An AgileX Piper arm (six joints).
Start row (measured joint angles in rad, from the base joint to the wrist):
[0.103 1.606 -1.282 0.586 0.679 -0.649]
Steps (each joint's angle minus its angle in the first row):
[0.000 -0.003 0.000 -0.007 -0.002 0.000]
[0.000 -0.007 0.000 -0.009 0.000 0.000]
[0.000 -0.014 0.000 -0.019 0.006 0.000]
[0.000 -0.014 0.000 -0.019 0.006 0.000]
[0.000 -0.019 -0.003 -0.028 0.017 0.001]
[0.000 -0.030 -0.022 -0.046 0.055 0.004]
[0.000 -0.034 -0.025 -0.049 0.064 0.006]
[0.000 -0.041 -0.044 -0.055 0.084 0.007]
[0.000 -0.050 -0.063 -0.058 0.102 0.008]
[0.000 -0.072 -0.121 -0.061 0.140 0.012]
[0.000 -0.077 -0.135 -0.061 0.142 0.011]
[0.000 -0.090 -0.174 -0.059 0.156 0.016]
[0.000 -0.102 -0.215 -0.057 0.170 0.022]
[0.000 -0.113 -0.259 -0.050 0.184 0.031]
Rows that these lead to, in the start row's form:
[0.103 1.603 -1.282 0.579 0.677 -0.649]
[0.103 1.599 -1.282 0.577 0.679 -0.649]
[0.103 1.592 -1.282 0.567 0.685 -0.649]
[0.103 1.592 -1.282 0.567 0.685 -0.649]
[0.103 1.587 -1.285 0.558 0.696 -0.648]
[0.103 1.576 -1.304 0.540 0.734 -0.645]
[0.103 1.572 -1.307 0.537 0.743 -0.643]
[0.103 1.565 -1.326 0.531 0.763 -0.642]
[0.103 1.556 -1.345 0.528 0.781 -0.641]
[0.103 1.534 -1.403 0.525 0.819 -0.637]
[0.103 1.529 -1.417 0.525 0.821 -0.638]
[0.103 1.516 -1.456 0.527 0.835 -0.633]
[0.103 1.504 -1.497 0.529 0.849 -0.627]
[0.103 1.493 -1.541 0.536 0.863 -0.618]

